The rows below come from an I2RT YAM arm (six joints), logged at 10 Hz.
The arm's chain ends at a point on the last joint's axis. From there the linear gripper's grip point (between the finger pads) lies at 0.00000 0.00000 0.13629 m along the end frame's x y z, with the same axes.
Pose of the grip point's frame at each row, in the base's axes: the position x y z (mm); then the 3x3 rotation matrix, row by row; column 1 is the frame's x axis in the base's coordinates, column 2 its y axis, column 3 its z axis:
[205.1 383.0 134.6], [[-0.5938 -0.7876 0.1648], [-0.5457 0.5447 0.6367], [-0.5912 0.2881 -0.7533]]
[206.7 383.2 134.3], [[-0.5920 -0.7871 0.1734], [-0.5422 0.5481 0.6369], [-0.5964 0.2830 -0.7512]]
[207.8 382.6 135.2], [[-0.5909 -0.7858 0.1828], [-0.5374 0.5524 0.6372], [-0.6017 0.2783 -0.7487]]
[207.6 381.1 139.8], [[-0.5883 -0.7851 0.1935], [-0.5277 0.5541 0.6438], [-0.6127 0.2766 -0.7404]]
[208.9 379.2 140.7], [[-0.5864 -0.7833 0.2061], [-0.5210 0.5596 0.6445], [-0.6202 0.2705 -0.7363]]
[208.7 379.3 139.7], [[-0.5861 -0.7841 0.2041], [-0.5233 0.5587 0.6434], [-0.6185 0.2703 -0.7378]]
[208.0 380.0 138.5], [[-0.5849 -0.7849 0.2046], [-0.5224 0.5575 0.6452], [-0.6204 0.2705 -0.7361]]
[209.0 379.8 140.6], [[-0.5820 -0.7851 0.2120], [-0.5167 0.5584 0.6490], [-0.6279 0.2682 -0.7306]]
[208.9 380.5 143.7], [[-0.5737 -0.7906 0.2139], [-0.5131 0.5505 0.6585], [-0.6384 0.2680 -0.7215]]
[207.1 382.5 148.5], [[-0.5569 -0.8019 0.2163], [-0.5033 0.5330 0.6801], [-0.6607 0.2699 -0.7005]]
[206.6 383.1 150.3], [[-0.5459 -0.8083 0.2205], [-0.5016 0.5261 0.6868], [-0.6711 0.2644 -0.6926]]
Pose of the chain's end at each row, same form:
[182.6 296.2 237.3], [[-0.5938 -0.7876 0.1648], [-0.5457 0.5447 0.6367], [-0.5912 0.2881 -0.7533]]
[183.1 296.4 236.7], [[-0.5920 -0.7871 0.1734], [-0.5422 0.5481 0.6369], [-0.5964 0.2830 -0.7512]]
[182.9 295.8 237.2], [[-0.5909 -0.7858 0.1828], [-0.5374 0.5524 0.6372], [-0.6017 0.2783 -0.7487]]
[181.2 293.4 240.7], [[-0.5883 -0.7851 0.1935], [-0.5277 0.5541 0.6438], [-0.6127 0.2766 -0.7404]]
[180.8 291.4 241.1], [[-0.5864 -0.7833 0.2061], [-0.5210 0.5596 0.6445], [-0.6202 0.2705 -0.7363]]
[180.9 291.6 240.3], [[-0.5861 -0.7841 0.2041], [-0.5233 0.5587 0.6434], [-0.6185 0.2703 -0.7378]]
[180.1 292.1 238.8], [[-0.5849 -0.7849 0.2046], [-0.5224 0.5575 0.6452], [-0.6204 0.2705 -0.7361]]
[180.1 291.3 240.2], [[-0.5820 -0.7851 0.2120], [-0.5167 0.5584 0.6490], [-0.6279 0.2682 -0.7306]]
[179.7 290.8 242.0], [[-0.5737 -0.7906 0.2139], [-0.5131 0.5505 0.6585], [-0.6384 0.2680 -0.7215]]
[177.6 289.8 244.0], [[-0.5569 -0.8019 0.2163], [-0.5033 0.5330 0.6801], [-0.6607 0.2699 -0.7005]]
[176.5 289.5 244.7], [[-0.5459 -0.8083 0.2205], [-0.5016 0.5261 0.6868], [-0.6711 0.2644 -0.6926]]

